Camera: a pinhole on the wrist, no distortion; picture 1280 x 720 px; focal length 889.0 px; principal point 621.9 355.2 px. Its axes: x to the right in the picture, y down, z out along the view. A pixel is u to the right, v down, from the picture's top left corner.
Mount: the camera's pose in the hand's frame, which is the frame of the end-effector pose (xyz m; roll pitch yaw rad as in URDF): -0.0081 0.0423 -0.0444 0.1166 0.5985 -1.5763
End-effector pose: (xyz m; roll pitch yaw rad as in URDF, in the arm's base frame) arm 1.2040 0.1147 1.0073 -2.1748 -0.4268 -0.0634
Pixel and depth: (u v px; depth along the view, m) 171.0 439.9 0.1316
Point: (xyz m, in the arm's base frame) 1.2303 0.1844 0.9325
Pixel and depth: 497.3 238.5 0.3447
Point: 1.1610 0.3940 0.9136
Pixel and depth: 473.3 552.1 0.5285
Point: 1.3171 0.5861 0.9345
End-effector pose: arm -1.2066 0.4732 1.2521 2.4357 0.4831 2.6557
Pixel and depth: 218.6 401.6 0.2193
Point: -1.0703 0.5435 1.1333
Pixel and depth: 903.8 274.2 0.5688
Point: -0.9492 0.2066 0.8571
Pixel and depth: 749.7 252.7 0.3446
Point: -1.0265 0.3675 1.0459
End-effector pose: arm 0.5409 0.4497 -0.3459 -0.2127 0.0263 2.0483
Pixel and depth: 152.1 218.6 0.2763
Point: 0.5170 0.3518 -0.0916
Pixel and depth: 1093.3 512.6 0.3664
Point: 0.7886 0.5975 -0.1275
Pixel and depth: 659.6 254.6 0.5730
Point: 0.7788 0.4277 0.1163
